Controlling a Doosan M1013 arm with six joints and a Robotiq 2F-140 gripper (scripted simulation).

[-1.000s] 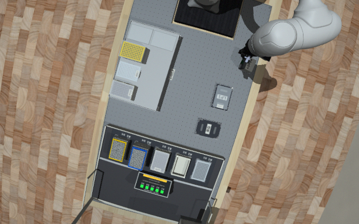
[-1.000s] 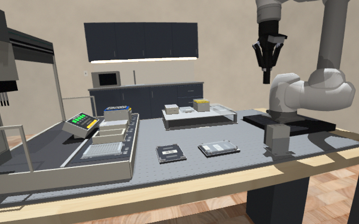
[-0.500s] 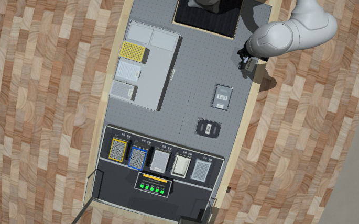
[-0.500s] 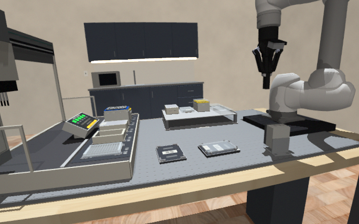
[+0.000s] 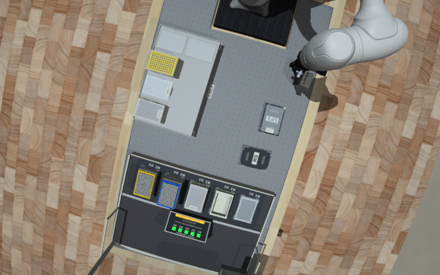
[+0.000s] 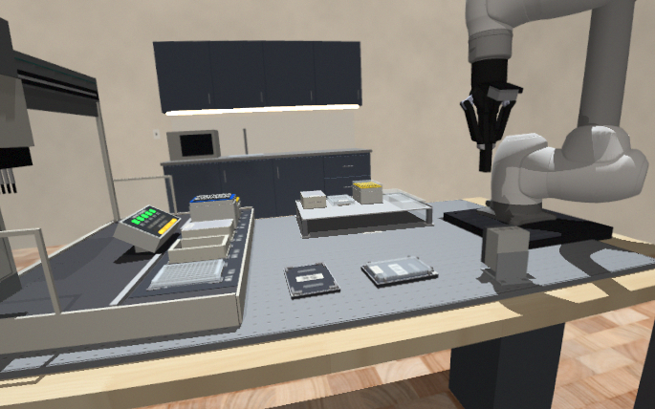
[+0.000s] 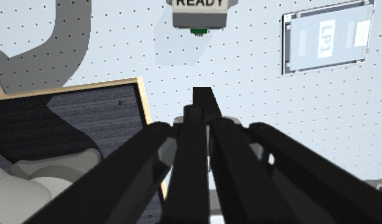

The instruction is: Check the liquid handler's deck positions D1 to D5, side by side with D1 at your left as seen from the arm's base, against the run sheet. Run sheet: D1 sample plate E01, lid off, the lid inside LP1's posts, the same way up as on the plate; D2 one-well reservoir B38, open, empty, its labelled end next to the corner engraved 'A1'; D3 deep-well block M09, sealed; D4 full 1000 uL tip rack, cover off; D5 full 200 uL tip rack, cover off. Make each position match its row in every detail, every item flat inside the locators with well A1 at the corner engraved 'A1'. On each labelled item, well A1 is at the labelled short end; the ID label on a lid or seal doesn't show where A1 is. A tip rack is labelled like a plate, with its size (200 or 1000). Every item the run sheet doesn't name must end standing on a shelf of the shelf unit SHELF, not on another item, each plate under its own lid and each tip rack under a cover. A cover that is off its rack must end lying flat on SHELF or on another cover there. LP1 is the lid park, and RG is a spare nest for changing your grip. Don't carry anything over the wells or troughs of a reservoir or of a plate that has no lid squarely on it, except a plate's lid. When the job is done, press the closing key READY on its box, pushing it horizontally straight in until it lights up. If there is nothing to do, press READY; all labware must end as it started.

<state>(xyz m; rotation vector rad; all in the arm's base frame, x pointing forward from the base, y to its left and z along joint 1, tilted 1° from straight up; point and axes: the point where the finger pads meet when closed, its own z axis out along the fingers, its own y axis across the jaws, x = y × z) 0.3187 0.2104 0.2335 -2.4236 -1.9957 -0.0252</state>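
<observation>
The ready box is 18 cm below my hand, 8 cm to the left of it and 2 cm ahead of it. The rest, counted from my hand: clear sample plate: 68 cm ahead, 19 cm below, 2 cm to the right; then clear lid: 24 cm below, 23 cm ahead, 1 cm to the left; then shelf unit: 47 cm to the right, 19 cm below, 15 cm ahead.
</observation>
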